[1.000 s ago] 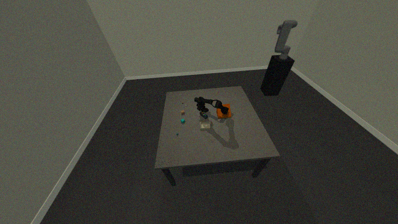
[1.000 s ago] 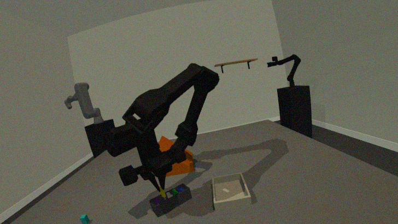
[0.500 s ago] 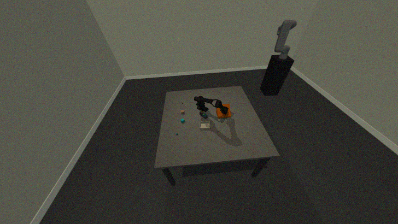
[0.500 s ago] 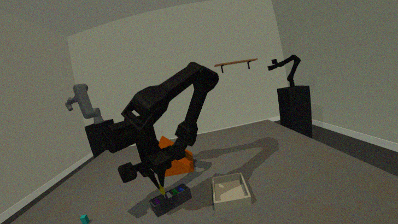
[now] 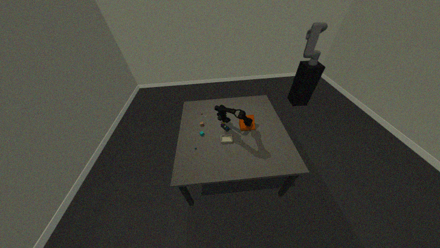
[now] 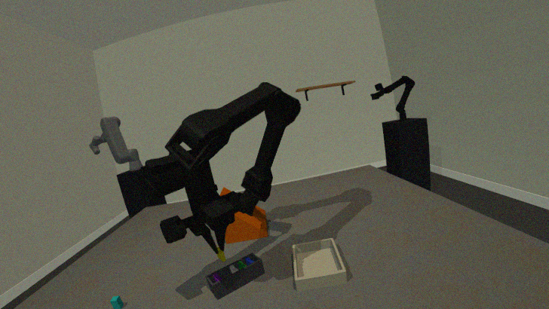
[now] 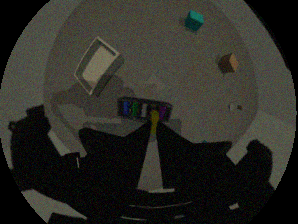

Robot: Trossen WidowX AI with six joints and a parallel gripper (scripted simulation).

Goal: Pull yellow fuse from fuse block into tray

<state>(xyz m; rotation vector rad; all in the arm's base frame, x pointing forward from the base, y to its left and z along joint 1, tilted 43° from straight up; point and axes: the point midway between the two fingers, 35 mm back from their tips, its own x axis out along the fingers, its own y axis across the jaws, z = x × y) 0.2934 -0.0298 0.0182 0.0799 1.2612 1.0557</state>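
The tray is 2 cm behind my gripper tip, 20 cm to the left of it and 9 cm below it. Round my gripper tip: yellow fuse 1 cm below.
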